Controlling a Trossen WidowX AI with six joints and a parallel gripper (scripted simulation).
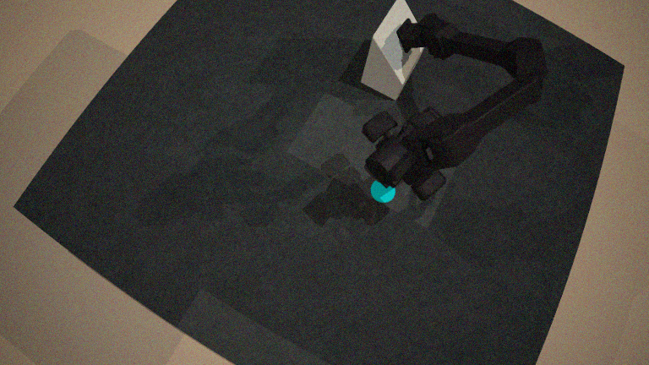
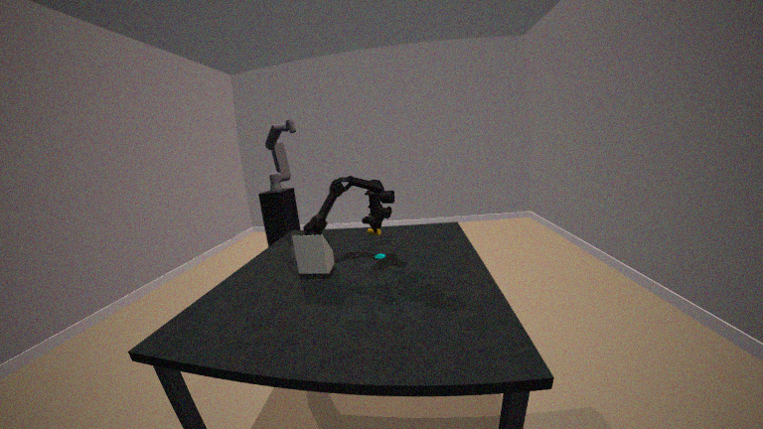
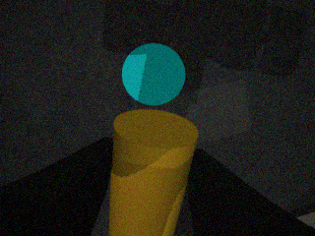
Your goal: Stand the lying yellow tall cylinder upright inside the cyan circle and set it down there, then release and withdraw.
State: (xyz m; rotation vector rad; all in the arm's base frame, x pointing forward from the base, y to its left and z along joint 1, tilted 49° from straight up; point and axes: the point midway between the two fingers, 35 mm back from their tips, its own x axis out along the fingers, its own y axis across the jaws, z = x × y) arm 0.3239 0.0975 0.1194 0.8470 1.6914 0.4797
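The cyan circle lies 14 cm below my gripper tip. From my gripper tip the other things lie so: yellow tall cylinder 2 cm behind, 1 cm to the left.
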